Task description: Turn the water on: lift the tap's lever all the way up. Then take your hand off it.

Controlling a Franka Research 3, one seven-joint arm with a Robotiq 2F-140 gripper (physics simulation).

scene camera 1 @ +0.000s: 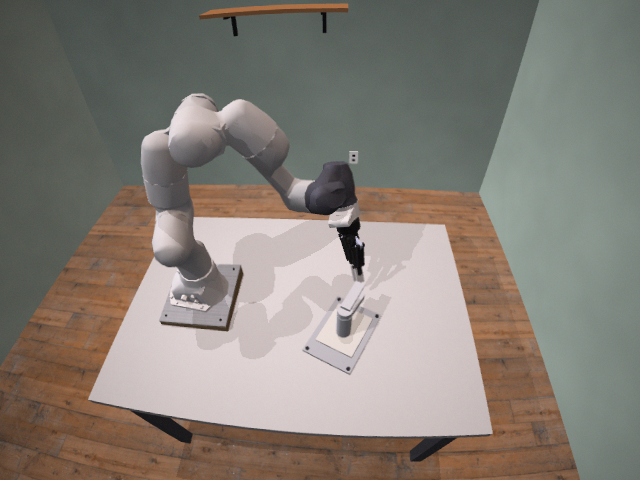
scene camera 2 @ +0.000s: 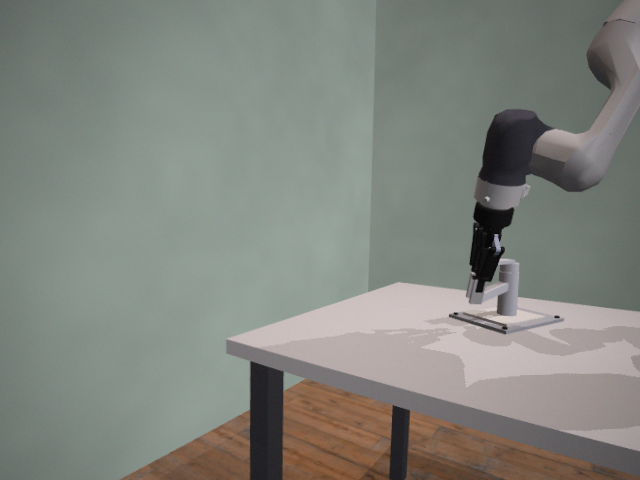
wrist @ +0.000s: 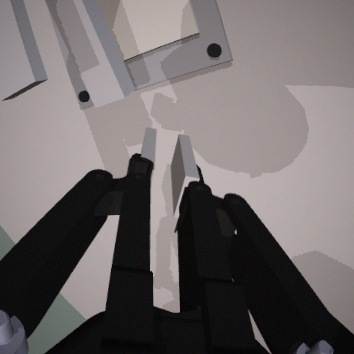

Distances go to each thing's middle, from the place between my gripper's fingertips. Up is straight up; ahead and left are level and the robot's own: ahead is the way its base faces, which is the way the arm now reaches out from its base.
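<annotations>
Base plate (scene camera 1: 316, 349): my gripper 6 cm past it, 16 cm to the left of it, 7 cm above it.
</annotations>
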